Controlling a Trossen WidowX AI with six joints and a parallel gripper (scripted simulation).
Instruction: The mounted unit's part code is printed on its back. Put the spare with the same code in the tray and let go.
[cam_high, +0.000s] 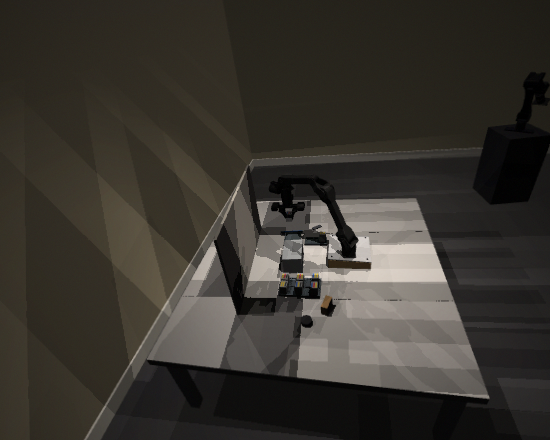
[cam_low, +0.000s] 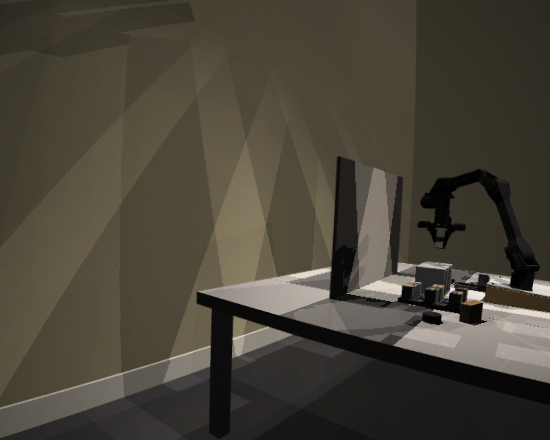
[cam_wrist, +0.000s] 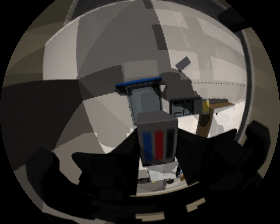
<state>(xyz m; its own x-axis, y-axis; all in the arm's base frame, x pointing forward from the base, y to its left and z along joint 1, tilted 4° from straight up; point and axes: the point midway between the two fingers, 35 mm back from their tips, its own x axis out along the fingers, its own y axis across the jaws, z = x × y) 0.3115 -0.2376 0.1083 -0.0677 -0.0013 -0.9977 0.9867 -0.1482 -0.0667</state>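
Now: the blue-rimmed tray 150 mm below my gripper tip. Round my gripper tip: upright grey panel 230 mm ahead, 200 mm to the left, 70 mm above; grey mounted unit 10 mm behind, 220 mm to the left, 100 mm below; dark holder 140 mm behind, 40 mm to the left, 140 mm below.
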